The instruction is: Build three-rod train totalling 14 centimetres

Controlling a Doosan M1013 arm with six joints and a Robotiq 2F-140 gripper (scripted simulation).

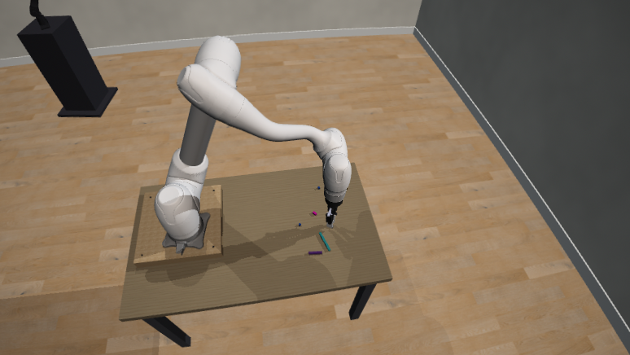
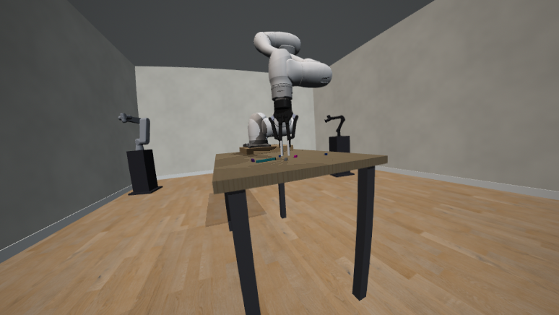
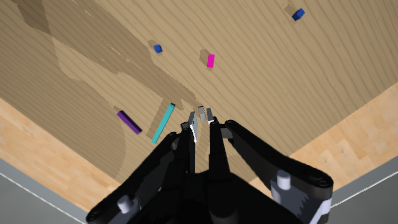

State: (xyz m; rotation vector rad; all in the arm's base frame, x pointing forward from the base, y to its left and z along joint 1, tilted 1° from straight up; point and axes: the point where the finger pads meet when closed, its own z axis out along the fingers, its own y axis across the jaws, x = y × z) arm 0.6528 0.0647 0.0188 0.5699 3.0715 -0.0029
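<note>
My gripper is now 5 cm above the grey rod. Also, from my hand: purple rod: 7 cm behind, 14 cm to the right, 5 cm below; then turquoise rod: 3 cm behind, 8 cm to the right, 5 cm below; then magenta rod: 7 cm behind, 7 cm to the left, 5 cm below.
</note>
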